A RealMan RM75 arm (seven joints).
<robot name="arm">
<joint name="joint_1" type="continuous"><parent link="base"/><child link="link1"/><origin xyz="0 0 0.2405" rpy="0 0 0"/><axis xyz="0 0 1"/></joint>
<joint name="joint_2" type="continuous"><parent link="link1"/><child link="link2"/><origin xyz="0 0 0" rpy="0 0 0"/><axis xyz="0 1 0"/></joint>
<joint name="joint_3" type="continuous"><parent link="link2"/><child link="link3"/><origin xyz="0 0 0.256" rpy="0 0 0"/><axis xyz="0 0 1"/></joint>
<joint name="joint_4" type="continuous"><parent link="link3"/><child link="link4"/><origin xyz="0 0 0" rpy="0 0 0"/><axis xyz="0 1 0"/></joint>
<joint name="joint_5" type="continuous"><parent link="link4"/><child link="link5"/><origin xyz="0 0 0.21" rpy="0 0 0"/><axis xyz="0 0 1"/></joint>
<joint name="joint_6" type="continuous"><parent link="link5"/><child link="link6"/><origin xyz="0 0 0" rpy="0 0 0"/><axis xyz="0 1 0"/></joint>
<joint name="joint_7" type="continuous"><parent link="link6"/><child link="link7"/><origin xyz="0 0 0.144" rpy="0 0 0"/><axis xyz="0 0 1"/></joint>
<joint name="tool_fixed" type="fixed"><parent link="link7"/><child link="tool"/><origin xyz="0 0 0" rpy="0 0 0"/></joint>
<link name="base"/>
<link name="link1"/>
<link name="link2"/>
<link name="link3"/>
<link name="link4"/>
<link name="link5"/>
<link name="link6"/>
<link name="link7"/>
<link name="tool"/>
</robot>
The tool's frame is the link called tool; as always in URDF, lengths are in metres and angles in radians. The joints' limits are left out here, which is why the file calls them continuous.
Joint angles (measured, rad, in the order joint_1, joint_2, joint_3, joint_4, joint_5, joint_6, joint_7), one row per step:
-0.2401 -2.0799 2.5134 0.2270 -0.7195 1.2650 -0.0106
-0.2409 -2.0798 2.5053 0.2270 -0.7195 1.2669 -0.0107
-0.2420 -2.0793 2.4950 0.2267 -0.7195 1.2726 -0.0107
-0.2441 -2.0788 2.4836 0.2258 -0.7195 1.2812 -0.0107
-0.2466 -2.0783 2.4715 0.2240 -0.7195 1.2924 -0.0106
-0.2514 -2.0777 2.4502 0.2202 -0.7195 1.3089 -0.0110
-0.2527 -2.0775 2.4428 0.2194 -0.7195 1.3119 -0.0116
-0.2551 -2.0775 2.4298 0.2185 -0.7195 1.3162 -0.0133
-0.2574 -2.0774 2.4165 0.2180 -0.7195 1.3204 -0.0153
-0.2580 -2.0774 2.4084 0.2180 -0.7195 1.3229 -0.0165
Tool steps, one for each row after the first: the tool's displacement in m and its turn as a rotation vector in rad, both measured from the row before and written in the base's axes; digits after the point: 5 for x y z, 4 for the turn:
-0.00010 0.00100 0.00137 0.0079 -0.0024 0.0017
0.00009 0.00127 0.00219 0.0118 -0.0034 -0.0003
0.00046 0.00160 0.00265 0.0143 -0.0041 -0.0027
0.00060 0.00166 0.00305 0.0162 -0.0042 -0.0044
0.00069 0.00290 0.00506 0.0265 -0.0066 -0.0051
-0.00004 0.00093 0.00149 0.0077 -0.0023 0.0005
0.00006 0.00168 0.00237 0.0128 -0.0050 0.0014
0.00006 0.00167 0.00243 0.0130 -0.0056 0.0015
-0.00009 0.00076 0.00143 0.0079 -0.0037 0.0016

